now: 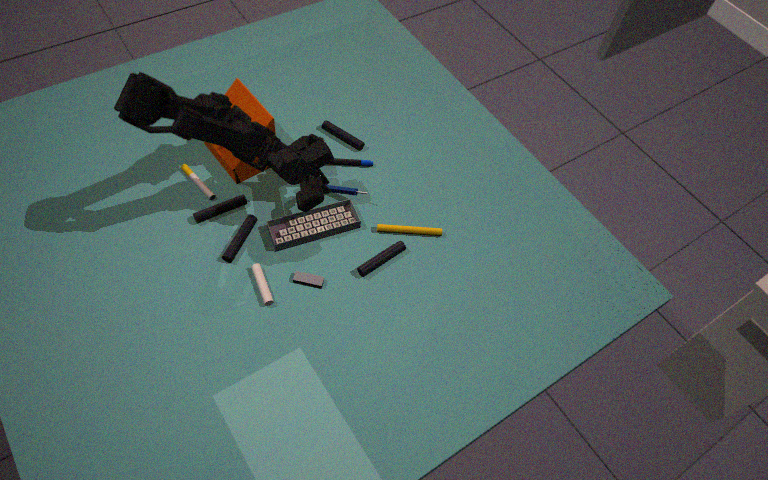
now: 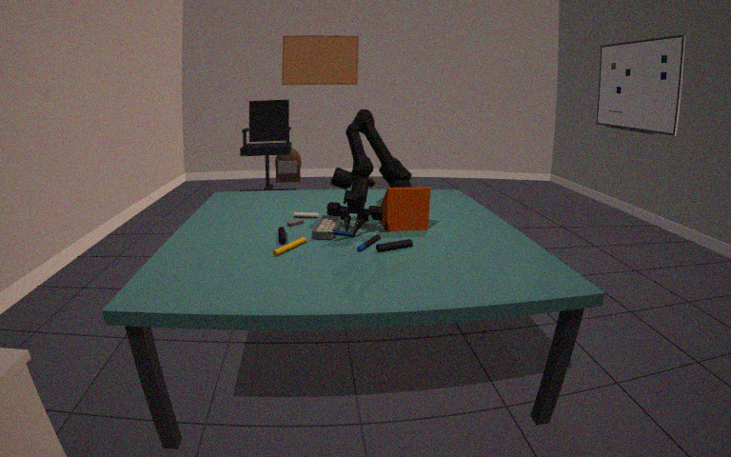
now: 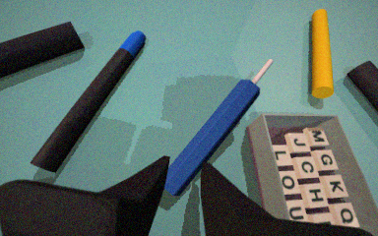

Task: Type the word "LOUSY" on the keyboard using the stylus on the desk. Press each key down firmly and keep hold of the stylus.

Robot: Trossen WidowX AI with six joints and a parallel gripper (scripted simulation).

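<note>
My gripper tip is 50 mm short of the stylus, 30 mm to the right of it and 20 mm below it. The rest, counted from my gripper tip: grey block 160 mm ahead, 190 mm to the right, 10 mm below; then blue-tipped pen 20 mm behind, 100 mm to the left, 10 mm below; then yellow cylinder 210 mm ahead, 70 mm to the left.
</note>
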